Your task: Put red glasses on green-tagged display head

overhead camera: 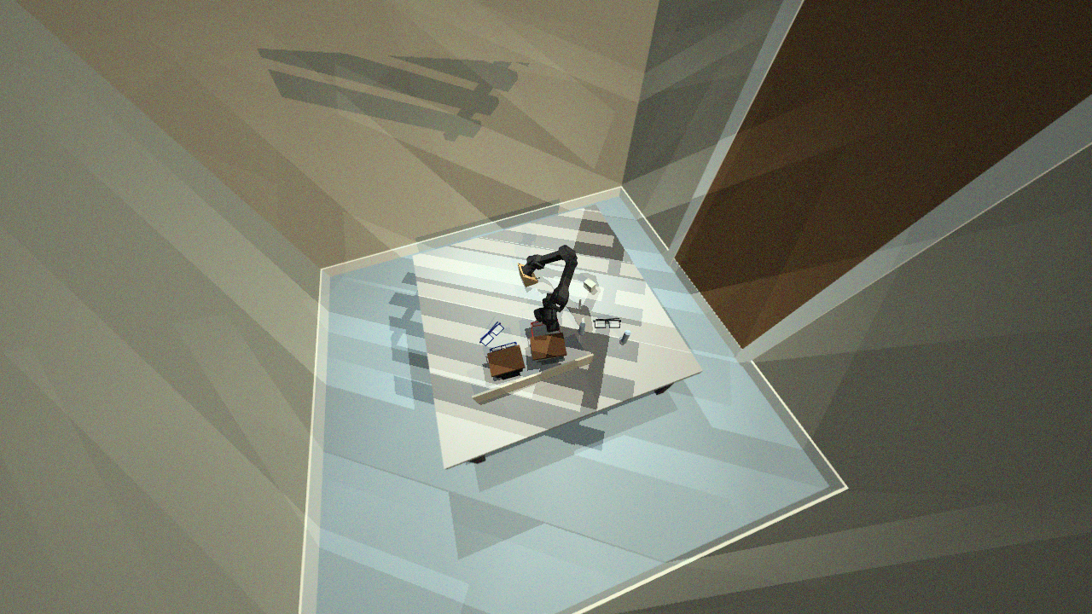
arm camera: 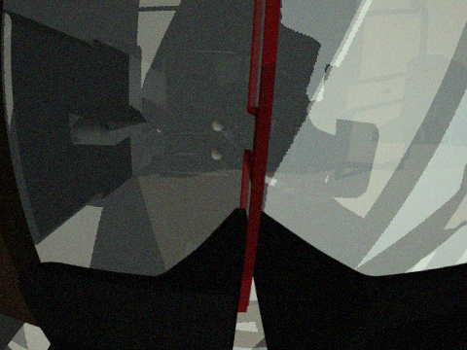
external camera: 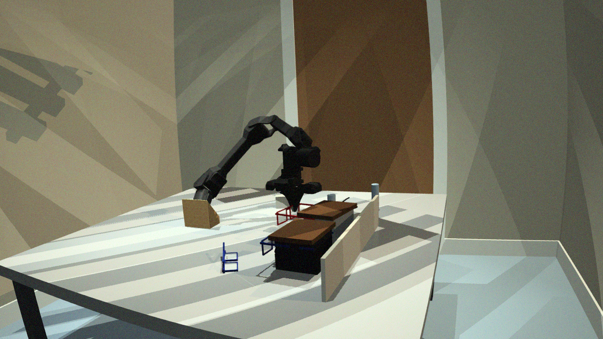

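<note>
Now: gripper tip 120 mm short of the display head, 50 mm to the left of it and 10 mm above it. Also, from my gripper tip: thin post: 190 mm to the left, 70 mm behind, 50 mm below; then beige board: 270 mm ahead, 160 mm to the right, 20 mm below.
</note>
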